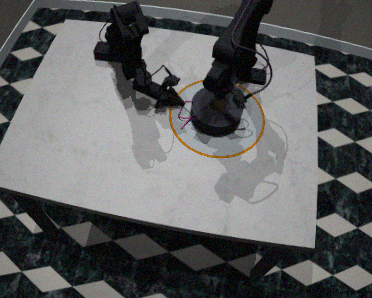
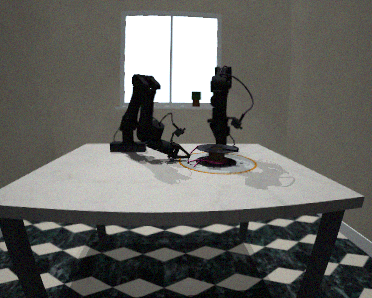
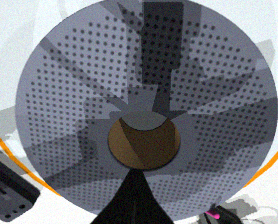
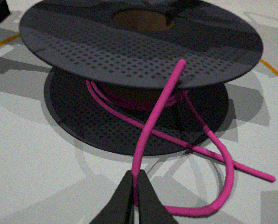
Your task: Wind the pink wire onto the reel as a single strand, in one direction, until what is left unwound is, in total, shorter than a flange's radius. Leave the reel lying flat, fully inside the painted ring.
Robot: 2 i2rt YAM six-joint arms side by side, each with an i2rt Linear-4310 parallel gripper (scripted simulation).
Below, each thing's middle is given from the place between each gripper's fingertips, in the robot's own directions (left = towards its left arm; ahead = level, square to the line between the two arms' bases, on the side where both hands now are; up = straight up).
Right now the dark reel [image 1: 220, 123] is 7 cm below my left hand.
Right now the dark reel is 13 cm to the left of my right hand, 1 cm ahead of it and 1 cm above it.
